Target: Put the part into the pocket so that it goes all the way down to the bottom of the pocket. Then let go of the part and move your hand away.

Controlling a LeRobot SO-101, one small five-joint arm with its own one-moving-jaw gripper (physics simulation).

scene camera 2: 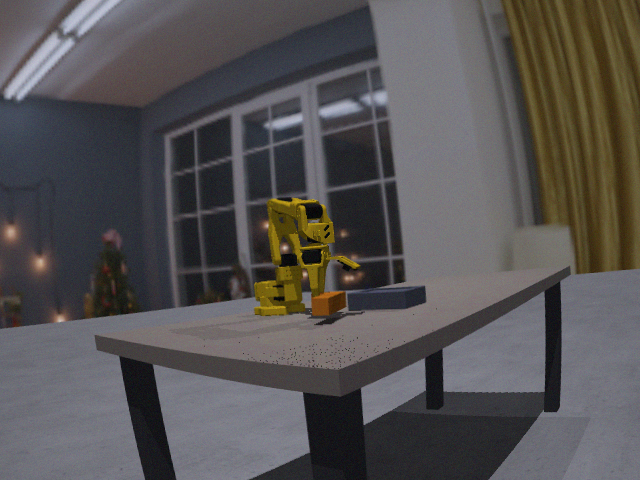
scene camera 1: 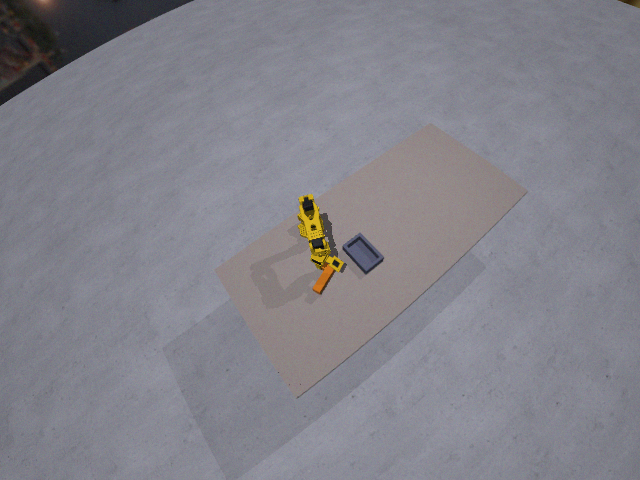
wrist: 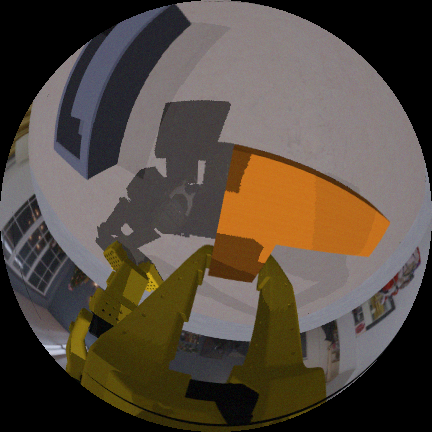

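Where they show: end effector, tool point: point(scene camera 1: 323, 262) point(wrist: 212, 254); arm's base, origin of the base link: point(scene camera 2: 287, 312) point(wrist: 133, 259).
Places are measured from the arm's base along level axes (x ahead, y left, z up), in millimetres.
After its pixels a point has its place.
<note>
The part, an orange block point(scene camera 1: 323, 280) {x 211, y -109, z 47 mm} point(scene camera 2: 328, 303) {x 237, y -148, z 37 mm} point(wrist: 295, 205) {x 196, y -73, z 48 mm}, is held by one end in my gripper point(scene camera 1: 326, 266) {x 151, y -64, z 43 mm} point(scene camera 2: 318, 293) point(wrist: 239, 254) {x 151, y -64, z 43 mm}, which is shut on it. In the wrist view the two jaws press on the sides of the near end, and the long end reaches out to the right. In scene camera 2 the part hangs slightly above the table, with its shadow apart below it. The pocket is a blue-grey rectangular tray point(scene camera 1: 375, 264) {x 280, y 81, z 30 mm} point(scene camera 2: 385, 299) {x 235, y 34, z 20 mm} point(wrist: 135, 75) {x 216, y 35, z 13 mm} beside the part, at upper left in the wrist view. Its floor is hidden in scene camera 2.
The beige table top point(scene camera 1: 413, 206) {x 180, y 398, z 0 mm} point(scene camera 2: 232, 351) {x 263, y -394, z 0 mm} carries the arm and the tray. The arm's base point(scene camera 2: 271, 310) {x -1, y -48, z 12 mm} stands behind the part in scene camera 2. The tray's raised walls stand close to the gripper's side. Shadows of the arm fall on the table.
</note>
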